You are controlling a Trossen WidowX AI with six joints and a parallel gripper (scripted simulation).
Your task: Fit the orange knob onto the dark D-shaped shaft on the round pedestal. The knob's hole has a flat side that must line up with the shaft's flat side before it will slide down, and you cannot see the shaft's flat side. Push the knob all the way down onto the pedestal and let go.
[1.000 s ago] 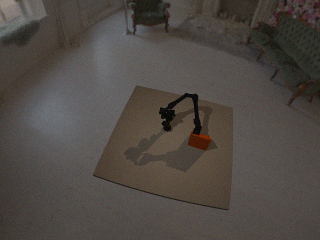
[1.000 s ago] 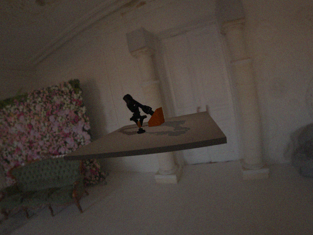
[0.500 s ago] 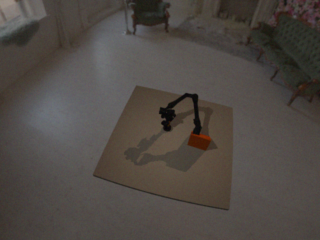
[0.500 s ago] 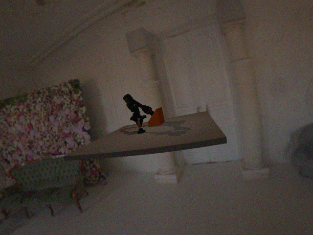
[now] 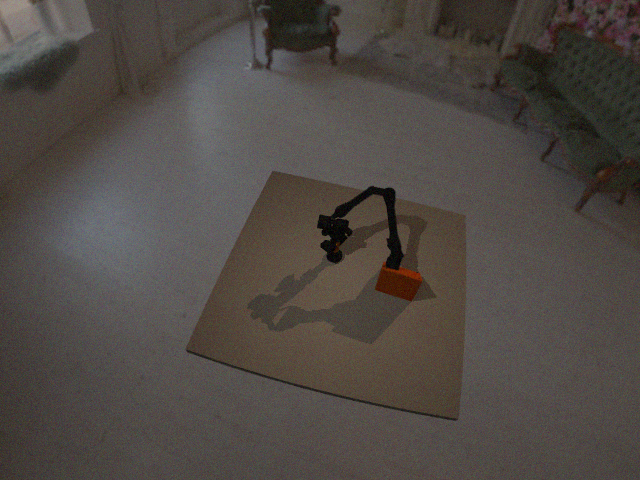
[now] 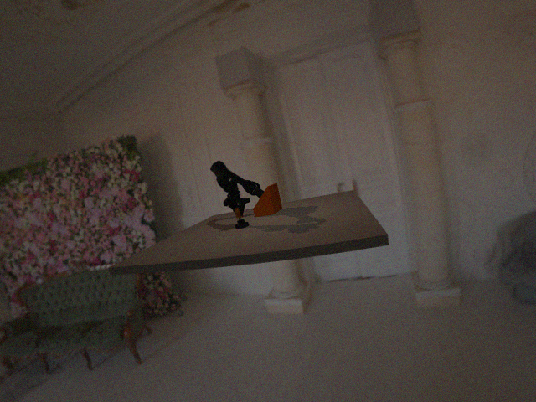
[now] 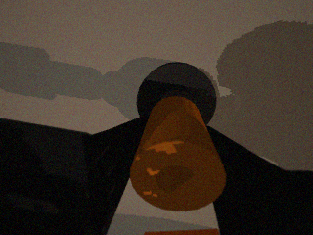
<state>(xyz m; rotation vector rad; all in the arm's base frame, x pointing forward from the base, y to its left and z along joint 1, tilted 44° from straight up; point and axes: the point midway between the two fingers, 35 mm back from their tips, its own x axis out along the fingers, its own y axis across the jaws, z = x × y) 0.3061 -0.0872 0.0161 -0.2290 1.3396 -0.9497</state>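
My gripper tip is 2 cm below the orange knob. From my gripper tip the other things lie so: dark round pedestal: 4 cm below.
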